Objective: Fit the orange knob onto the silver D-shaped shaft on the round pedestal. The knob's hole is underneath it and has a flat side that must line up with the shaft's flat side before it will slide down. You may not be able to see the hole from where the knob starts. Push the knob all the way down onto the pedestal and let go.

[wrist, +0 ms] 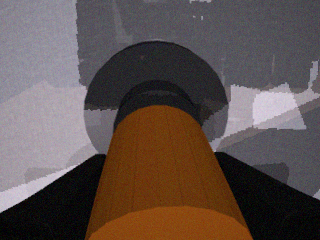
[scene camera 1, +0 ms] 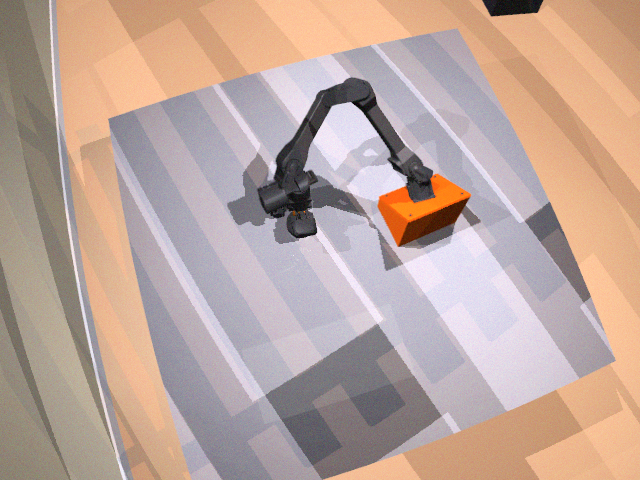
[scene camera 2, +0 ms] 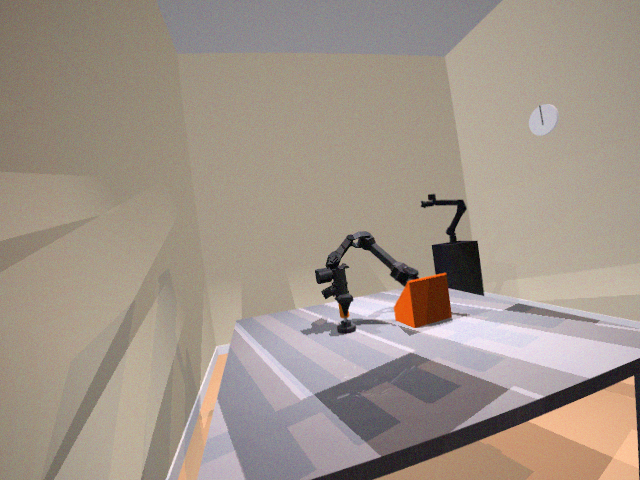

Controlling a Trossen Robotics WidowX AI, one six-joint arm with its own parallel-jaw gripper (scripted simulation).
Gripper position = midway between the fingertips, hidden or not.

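Note:
My gripper [scene camera 1: 300,215], [wrist: 159,164]: carrying an orange knob [wrist: 160,169]. Dark round pedestal [wrist: 156,72] visible.

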